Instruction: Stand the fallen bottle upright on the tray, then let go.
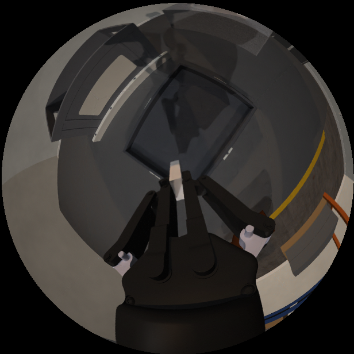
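My gripper [176, 168] is shut with its pale fingertips together and nothing between them. The tips show in front of the near side of the dark square tray [251, 108], which has a thin raised rim and a dark, shiny inside. No bottle shows inside the visible part of the tray. Small orange-brown patches of what looks like the bottle [236, 241] show behind the gripper's right linkage, right of the fingers. The rest of it is hidden by the gripper, so whether it lies or stands cannot be told.
A dark frame with a beige panel [106, 86] and a pale strip [119, 104] are at the upper left. A yellow line [301, 189] curves along the right side. A grey and tan box-like piece [311, 245] and orange bars [336, 208] are at the lower right.
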